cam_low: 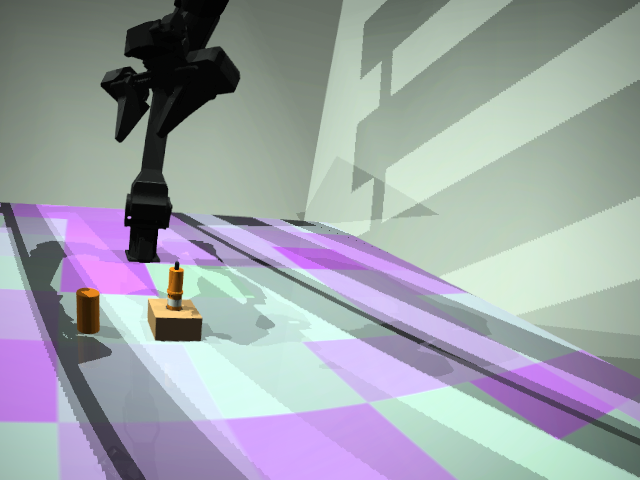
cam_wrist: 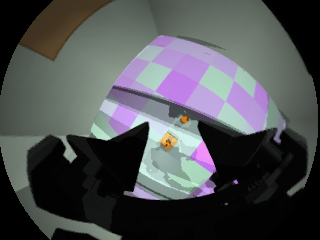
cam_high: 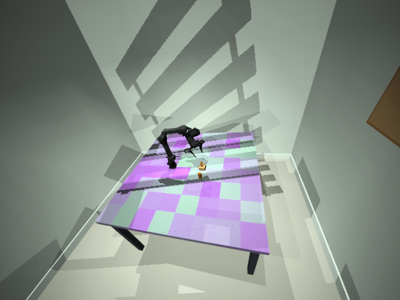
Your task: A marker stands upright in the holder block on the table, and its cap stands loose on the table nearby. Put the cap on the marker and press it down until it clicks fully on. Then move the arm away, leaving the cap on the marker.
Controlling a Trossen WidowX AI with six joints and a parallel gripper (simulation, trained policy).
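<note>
My gripper tip is now 210 mm above the orange cap, 50 mm to the left of it and 20 mm past it. Also, from my gripper tip: tan holder block (220 mm below, 70 mm to the left, 20 mm behind).
</note>
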